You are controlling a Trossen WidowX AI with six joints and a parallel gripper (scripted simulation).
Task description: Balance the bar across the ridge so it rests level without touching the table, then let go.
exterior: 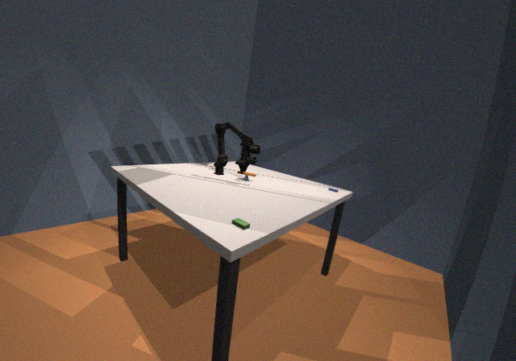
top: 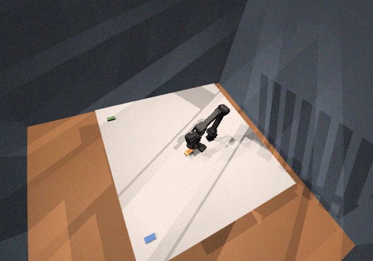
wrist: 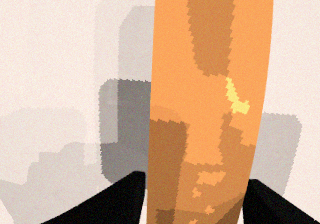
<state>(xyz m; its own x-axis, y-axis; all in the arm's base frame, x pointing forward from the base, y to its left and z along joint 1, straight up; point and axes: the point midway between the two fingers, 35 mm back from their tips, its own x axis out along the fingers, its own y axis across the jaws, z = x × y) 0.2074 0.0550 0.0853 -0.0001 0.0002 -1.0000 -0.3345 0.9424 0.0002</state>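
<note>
My gripper tip is 3 cm short of the orange bar and 1 cm to the right of it. Round my gripper tip: blue block: 53 cm ahead, 44 cm to the left, 4 cm below; then green block: 56 cm to the right, 53 cm ahead, 4 cm below.
</note>
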